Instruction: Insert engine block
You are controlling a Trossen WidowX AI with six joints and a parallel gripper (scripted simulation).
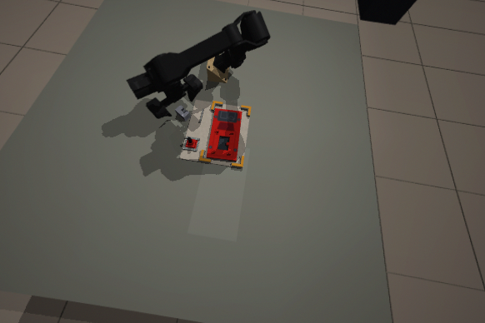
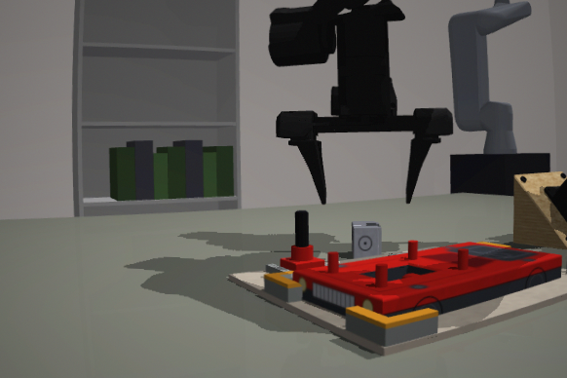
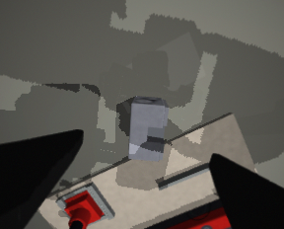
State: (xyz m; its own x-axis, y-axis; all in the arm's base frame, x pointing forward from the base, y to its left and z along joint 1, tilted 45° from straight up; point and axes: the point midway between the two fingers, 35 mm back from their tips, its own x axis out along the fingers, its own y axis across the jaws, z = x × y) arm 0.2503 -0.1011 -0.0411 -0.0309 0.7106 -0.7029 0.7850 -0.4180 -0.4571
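My gripper tip is 30 mm above the grey engine block.
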